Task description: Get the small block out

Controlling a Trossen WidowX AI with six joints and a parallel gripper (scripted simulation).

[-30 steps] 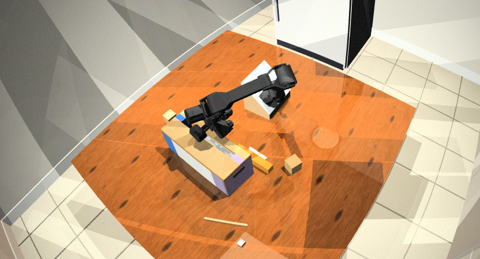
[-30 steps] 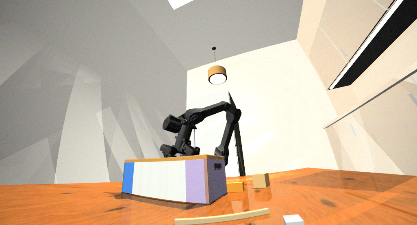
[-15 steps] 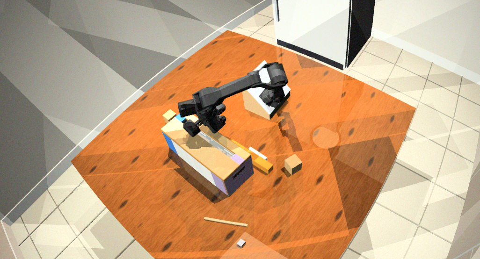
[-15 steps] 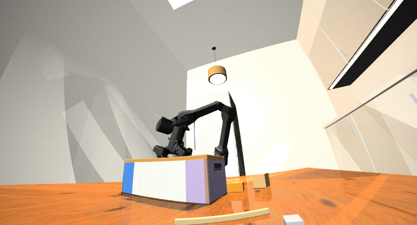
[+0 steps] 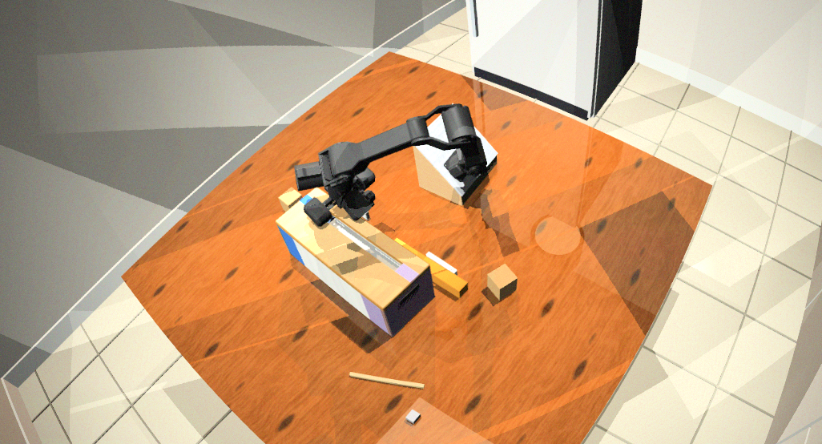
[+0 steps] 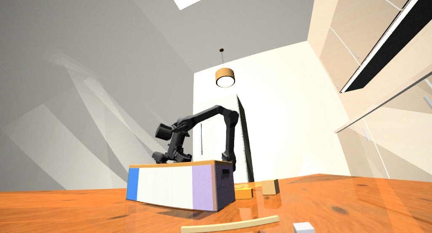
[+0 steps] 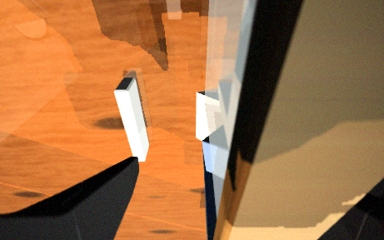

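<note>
Right now the blue block is 20 mm ahead of my gripper tip, 40 mm to the right of it and 40 mm below it. From my gripper tip the other things lie so: box 50 mm ahead, 110 mm to the left, 20 mm below; yellow bar 250 mm to the left, 70 mm below; thin stick 290 mm ahead, 340 mm to the left, 80 mm below.
</note>
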